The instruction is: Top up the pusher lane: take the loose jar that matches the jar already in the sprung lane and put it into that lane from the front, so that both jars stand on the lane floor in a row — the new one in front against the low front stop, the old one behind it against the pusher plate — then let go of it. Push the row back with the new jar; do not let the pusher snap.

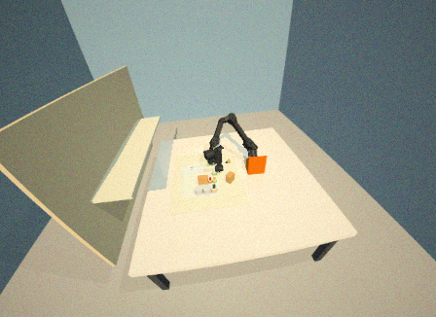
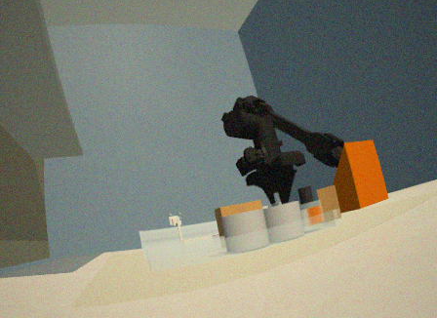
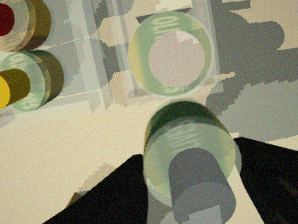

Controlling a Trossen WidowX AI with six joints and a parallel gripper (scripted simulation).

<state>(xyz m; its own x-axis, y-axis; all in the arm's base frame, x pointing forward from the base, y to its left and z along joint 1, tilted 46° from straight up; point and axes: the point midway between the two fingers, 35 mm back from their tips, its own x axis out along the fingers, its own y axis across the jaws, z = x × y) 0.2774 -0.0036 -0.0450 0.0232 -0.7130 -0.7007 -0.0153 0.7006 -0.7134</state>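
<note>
My gripper tip is 8 cm past the tan box, 7 cm to the right of it and 2 cm above it. The rest, counted from my gripper tip: cream pusher plate: 15 cm ahead, 3 cm to the right, 1 cm below; shelf: 55 cm ahead, 5 cm to the left, 31 cm above.
</note>
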